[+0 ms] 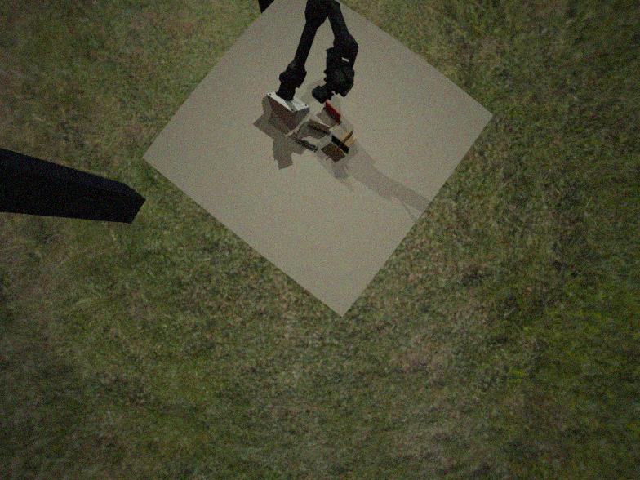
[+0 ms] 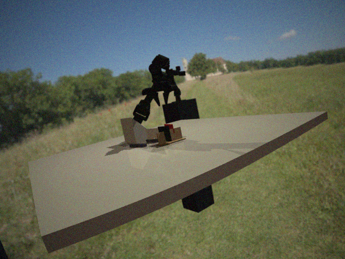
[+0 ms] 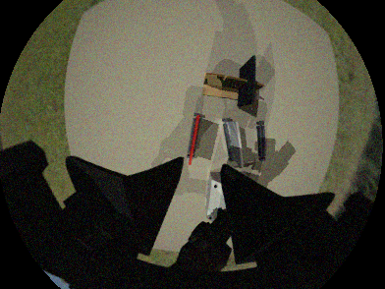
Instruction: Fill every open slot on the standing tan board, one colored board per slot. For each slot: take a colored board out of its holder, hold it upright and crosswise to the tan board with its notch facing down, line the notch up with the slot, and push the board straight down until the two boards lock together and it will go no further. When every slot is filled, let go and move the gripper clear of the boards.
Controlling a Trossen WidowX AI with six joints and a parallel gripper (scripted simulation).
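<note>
Now: the red board 140 mm below my gripper tip and 10 mm to the left of it. The rest, counted from my gripper tip: dark board (130 mm below, 120 mm ahead, 110 mm to the right); tan board (150 mm below, 130 mm ahead, 90 mm to the right).
</note>
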